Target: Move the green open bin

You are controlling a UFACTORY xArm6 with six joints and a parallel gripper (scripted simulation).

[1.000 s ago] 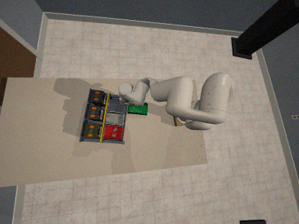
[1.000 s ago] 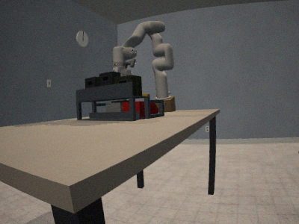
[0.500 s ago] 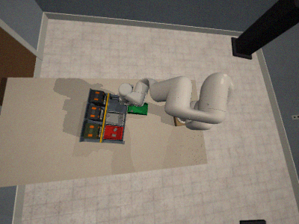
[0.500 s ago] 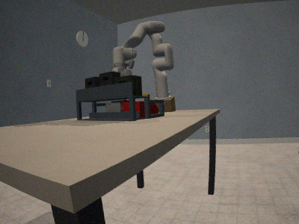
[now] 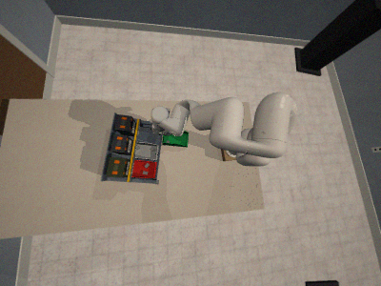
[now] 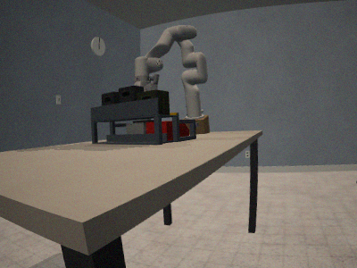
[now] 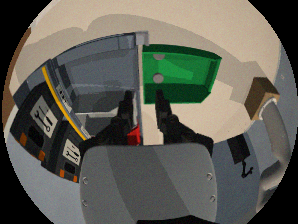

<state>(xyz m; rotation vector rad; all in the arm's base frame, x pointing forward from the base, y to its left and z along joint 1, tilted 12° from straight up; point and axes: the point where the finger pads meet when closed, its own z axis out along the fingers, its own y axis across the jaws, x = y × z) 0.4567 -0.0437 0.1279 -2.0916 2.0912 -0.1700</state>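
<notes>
The green open bin is 100 mm below my hand and 80 mm behind it. The rest, counted from my hand: yellow strip (160 mm ahead, 110 mm to the left, 30 mm below); then red bin (220 mm to the left, 110 mm ahead, 100 mm below); then grey bin (110 mm to the left, 110 mm ahead, 100 mm below).
</notes>
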